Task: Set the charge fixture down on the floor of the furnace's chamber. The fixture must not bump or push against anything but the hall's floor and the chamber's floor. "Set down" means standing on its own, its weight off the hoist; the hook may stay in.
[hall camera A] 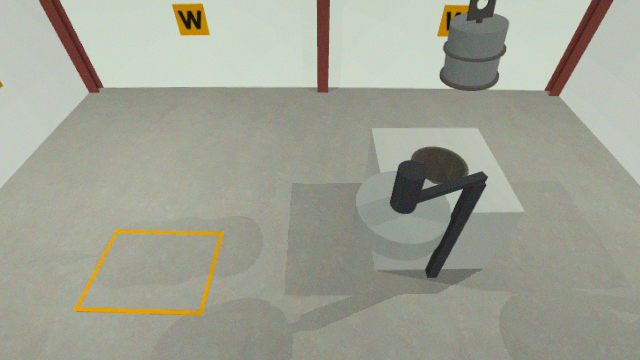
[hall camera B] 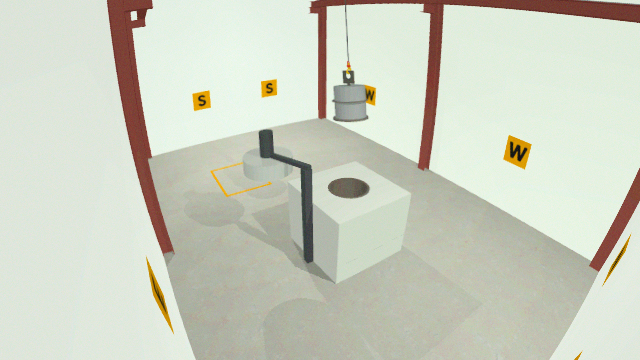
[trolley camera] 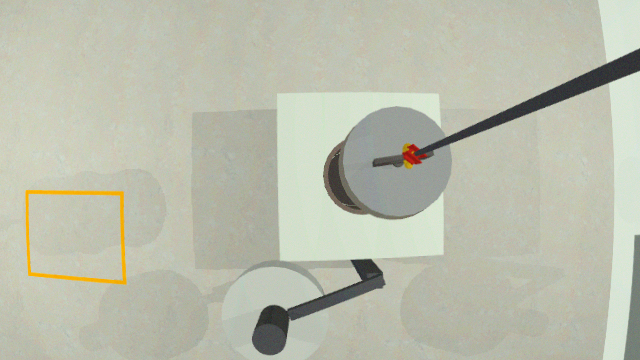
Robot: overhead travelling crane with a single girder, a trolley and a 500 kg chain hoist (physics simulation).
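The charge fixture, a grey ribbed drum with a lifting eye, hangs upright in the air. My hook sits in its eye; the hook does not show in hall camera A. The furnace is a pale block with a round chamber opening in its top. In hall camera B the fixture is well above the furnace top. In the trolley camera it covers the right part of the opening. The chamber floor is hidden there.
A round lid is swung aside next to the furnace, with a dark cylinder on it. Its dark arm and post stand close beside the furnace. A yellow rectangle marks the floor.
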